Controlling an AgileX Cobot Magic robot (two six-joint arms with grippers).
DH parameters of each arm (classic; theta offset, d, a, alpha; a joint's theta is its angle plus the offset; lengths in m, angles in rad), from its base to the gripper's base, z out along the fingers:
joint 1: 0 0.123 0 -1.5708
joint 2: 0.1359 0 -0.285 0
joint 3: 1.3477 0 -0.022 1.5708
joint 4: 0 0.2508 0 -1.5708
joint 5: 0 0 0.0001 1.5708
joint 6: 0 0.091 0 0
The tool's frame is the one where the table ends.
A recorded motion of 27 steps. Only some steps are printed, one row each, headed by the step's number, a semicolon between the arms.
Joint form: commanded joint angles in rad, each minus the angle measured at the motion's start. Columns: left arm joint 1, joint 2, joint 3, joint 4, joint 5, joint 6; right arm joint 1, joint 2, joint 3, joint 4, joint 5, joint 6.
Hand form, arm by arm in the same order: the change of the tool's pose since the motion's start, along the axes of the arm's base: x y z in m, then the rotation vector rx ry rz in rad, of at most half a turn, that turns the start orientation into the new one. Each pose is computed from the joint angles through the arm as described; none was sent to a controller.
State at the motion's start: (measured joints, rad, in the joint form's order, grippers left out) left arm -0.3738 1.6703 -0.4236 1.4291 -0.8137 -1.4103; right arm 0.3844 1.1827 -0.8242 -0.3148 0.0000 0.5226
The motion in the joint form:
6: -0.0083 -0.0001 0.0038 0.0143 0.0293 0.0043; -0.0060 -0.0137 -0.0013 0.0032 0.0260 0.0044
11: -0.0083 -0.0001 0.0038 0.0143 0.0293 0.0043; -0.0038 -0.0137 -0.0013 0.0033 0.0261 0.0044
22: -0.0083 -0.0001 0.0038 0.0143 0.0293 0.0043; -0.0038 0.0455 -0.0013 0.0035 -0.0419 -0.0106
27: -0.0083 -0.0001 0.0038 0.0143 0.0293 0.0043; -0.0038 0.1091 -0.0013 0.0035 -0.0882 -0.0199
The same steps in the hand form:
6: -0.0018 0.0006 -0.0028 0.0332 -0.0083 -0.0124; -0.0023 -0.0034 0.0019 0.0012 0.0110 -0.0158
11: -0.0018 0.0006 -0.0028 0.0332 -0.0083 -0.0124; -0.0025 -0.0029 0.0019 0.0013 0.0111 -0.0136
22: -0.0018 0.0006 -0.0028 0.0332 -0.0083 -0.0124; 0.0094 0.0040 -0.0083 -0.0045 0.0028 0.0104
27: -0.0018 0.0006 -0.0028 0.0332 -0.0083 -0.0124; 0.0212 0.0101 -0.0223 -0.0154 0.0192 0.0264

